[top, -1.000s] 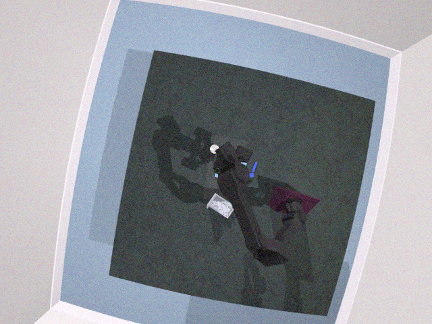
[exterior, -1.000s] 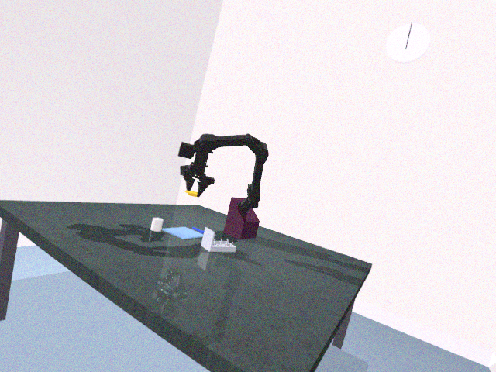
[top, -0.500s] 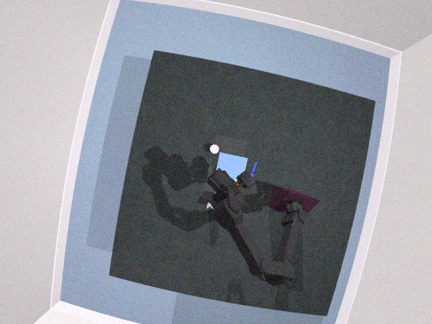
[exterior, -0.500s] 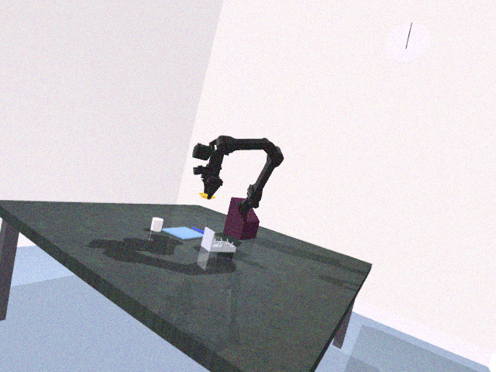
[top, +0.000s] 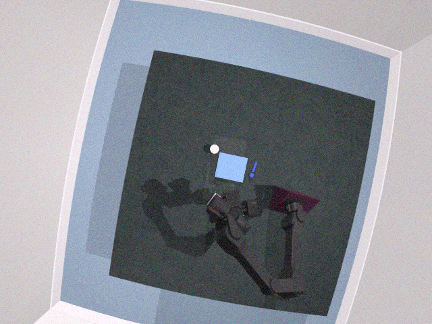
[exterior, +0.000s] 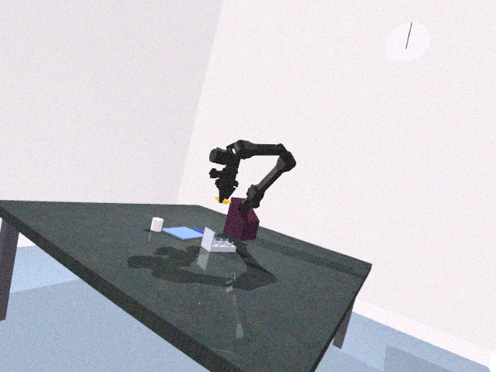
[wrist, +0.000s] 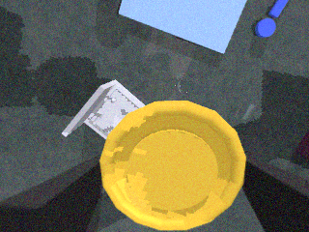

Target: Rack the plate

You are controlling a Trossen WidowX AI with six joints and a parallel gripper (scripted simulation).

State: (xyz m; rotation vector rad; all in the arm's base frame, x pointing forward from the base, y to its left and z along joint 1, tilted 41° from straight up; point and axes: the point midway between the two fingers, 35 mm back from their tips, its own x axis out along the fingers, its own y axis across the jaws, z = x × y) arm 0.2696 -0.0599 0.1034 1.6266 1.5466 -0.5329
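The dish rack is 16 cm below my gripper tip, 5 cm to the left of it and 3 cm ahead of it. From my gripper tip the other things lie so: white cup (24 cm to the right, 16 cm below, 10 cm ahead); then yellow plate (1 cm above); then blue utensil (18 cm below, 15 cm to the right, 12 cm behind).
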